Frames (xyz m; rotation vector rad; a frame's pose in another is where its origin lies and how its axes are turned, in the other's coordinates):
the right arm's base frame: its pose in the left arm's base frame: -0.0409 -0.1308 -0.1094 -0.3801 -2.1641 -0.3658
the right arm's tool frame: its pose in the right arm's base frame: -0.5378 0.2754 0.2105 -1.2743 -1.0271 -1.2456
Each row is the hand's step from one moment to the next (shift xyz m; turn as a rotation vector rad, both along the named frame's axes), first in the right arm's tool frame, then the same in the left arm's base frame.
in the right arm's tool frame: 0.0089 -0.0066 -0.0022 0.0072 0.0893 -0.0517
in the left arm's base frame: -0.0043 0.0008 -0.0104 -0.0670 -0.0463 0.0638
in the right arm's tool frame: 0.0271 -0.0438 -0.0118 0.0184 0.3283 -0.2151
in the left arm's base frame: -0.0023 -0.0024 -0.0527 -0.2467 -0.1963 0.2345
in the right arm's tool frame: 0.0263 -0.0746 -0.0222 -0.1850 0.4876 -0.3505
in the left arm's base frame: 0.0116 -0.0125 -0.0804 -0.2042 -0.3905 0.4479
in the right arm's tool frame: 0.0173 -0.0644 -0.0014 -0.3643 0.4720 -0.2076
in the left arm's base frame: 0.0193 0.0042 -0.0637 -0.0116 -0.3144 0.5474
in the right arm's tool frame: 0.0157 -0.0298 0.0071 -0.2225 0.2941 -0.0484
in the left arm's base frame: 0.0049 0.0118 -0.0320 0.0119 -0.1179 0.3526
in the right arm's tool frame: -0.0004 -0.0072 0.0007 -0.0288 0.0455 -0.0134
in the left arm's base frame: 0.0043 0.0005 -0.0058 -0.0043 -0.0220 0.0508
